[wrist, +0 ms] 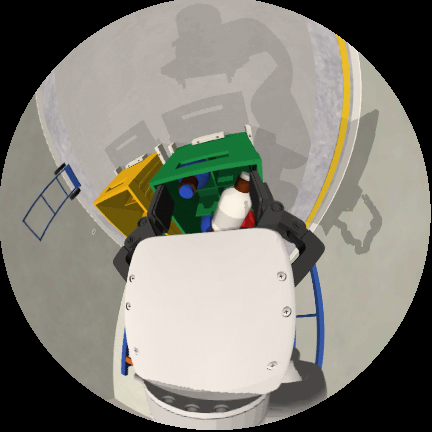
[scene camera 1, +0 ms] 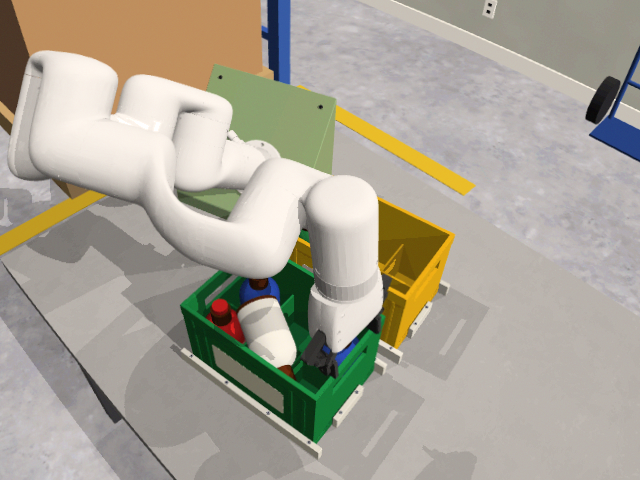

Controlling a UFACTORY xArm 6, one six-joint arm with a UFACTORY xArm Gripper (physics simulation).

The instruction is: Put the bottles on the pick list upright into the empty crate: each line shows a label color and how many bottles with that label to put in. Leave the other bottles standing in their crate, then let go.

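Frame: origin at the arm's base, x left, y back, z up, level; metres.
Seen in the pictures: gripper, fingertip midpoint: (wrist: 207, 186) (scene camera 1: 350, 349).
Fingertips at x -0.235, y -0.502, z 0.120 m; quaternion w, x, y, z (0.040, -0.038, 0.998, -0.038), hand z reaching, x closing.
Observation:
Offsets run from my fingertips to a thing's top centre. "spot": to the spot under its first point.
The green crate {dy +0.147, dx +0.001, dz -0.060 m} (scene camera 1: 305, 413) (wrist: 235, 150) holds a red bottle {dy +0.230, dx -0.062, dz -0.072 m} (scene camera 1: 221, 315) (wrist: 248, 220), a blue bottle {dy +0.247, dx +0.033, dz -0.072 m} (scene camera 1: 255, 291) (wrist: 206, 223) at the back, and another blue bottle {dy +0.063, dx +0.056, dz -0.072 m} (scene camera 1: 343, 351) (wrist: 187, 190) at the other end. A white-labelled brown bottle {dy +0.133, dx -0.034, dz -0.064 m} (scene camera 1: 266, 330) (wrist: 232, 209) lies tilted across the crate. My gripper (scene camera 1: 351, 341) (wrist: 207, 186) is open and empty, above the green crate, tilted; it partly hides the second blue bottle in the scene view. The yellow crate {dy +0.179, dx +0.231, dz -0.060 m} (scene camera 1: 392, 315) (wrist: 122, 182) stands alongside; a sliver of green bottle {dy +0.251, dx +0.169, dz +0.000 m} (scene camera 1: 305, 235) shows behind the arm. No pick list is readable.
Pale strips {spot: dy +0.081, dx -0.090, dz -0.205 m} (scene camera 1: 268, 414) border the crates on the table. A light green block (scene camera 1: 279, 118) stands behind, near the arm's base. A large cardboard box (scene camera 1: 155, 36) is at the back left. A blue hand truck (scene camera 1: 622, 134) (wrist: 73, 176) stands off to one side.

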